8 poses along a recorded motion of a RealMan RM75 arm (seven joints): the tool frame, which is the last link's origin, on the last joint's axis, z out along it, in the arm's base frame.
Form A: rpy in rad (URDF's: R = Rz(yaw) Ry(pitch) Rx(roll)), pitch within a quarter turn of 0, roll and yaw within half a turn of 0; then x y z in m.
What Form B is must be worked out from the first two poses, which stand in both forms.
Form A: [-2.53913 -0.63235 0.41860 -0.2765 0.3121 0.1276]
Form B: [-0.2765 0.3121 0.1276 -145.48 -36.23 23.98]
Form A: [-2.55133 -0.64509 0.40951 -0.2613 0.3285 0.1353]
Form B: [-0.2613 0.3285 0.1353 -146.18 -36.96 23.46]
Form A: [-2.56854 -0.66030 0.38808 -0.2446 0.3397 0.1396]
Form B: [-0.2446 0.3397 0.1396 -147.17 -37.83 22.24]
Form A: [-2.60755 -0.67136 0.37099 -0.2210 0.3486 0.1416]
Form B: [-0.2210 0.3486 0.1416 -149.40 -38.47 21.26]
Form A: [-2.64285 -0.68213 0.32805 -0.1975 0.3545 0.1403]
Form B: [-0.1975 0.3545 0.1403 -151.42 -39.08 18.80]
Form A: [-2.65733 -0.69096 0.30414 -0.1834 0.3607 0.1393]
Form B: [-0.1834 0.3607 0.1393 -152.25 -39.59 17.43]
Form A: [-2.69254 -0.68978 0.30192 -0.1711 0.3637 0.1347]
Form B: [-0.1711 0.3637 0.1347 -154.27 -39.52 17.30]
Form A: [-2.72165 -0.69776 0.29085 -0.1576 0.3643 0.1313]
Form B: [-0.1576 0.3643 0.1313 -155.94 -39.98 16.66]
